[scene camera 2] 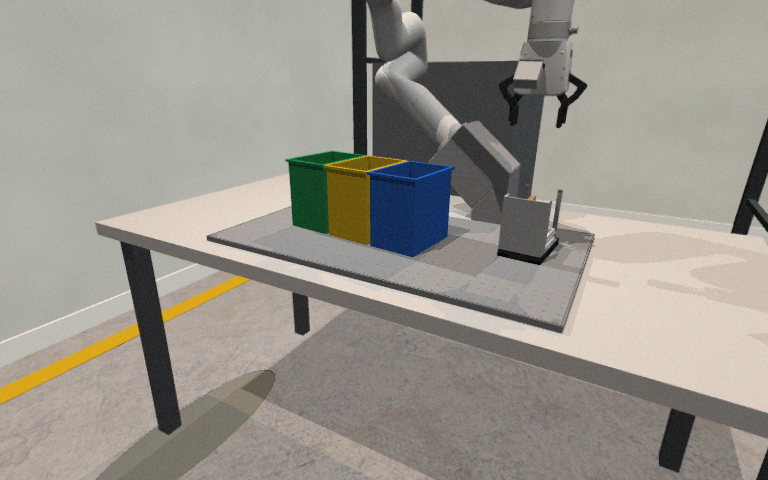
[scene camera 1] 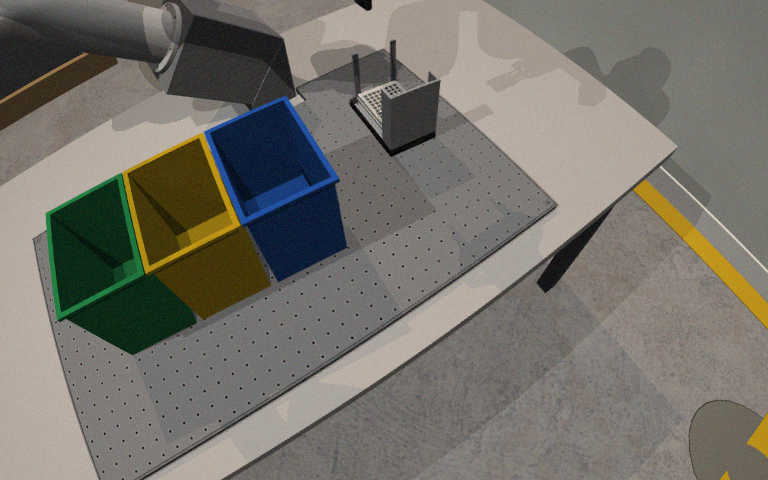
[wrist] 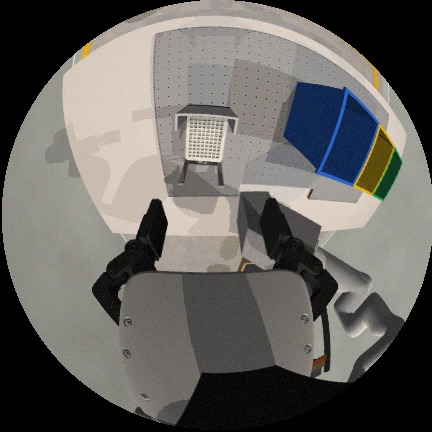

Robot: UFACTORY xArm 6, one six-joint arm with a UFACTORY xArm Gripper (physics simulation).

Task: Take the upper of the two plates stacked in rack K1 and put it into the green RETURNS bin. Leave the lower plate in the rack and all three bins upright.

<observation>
The pictures show: my gripper, a blue bin, a green bin and a yellow bin.
My gripper also shows in the wrist view.
</observation>
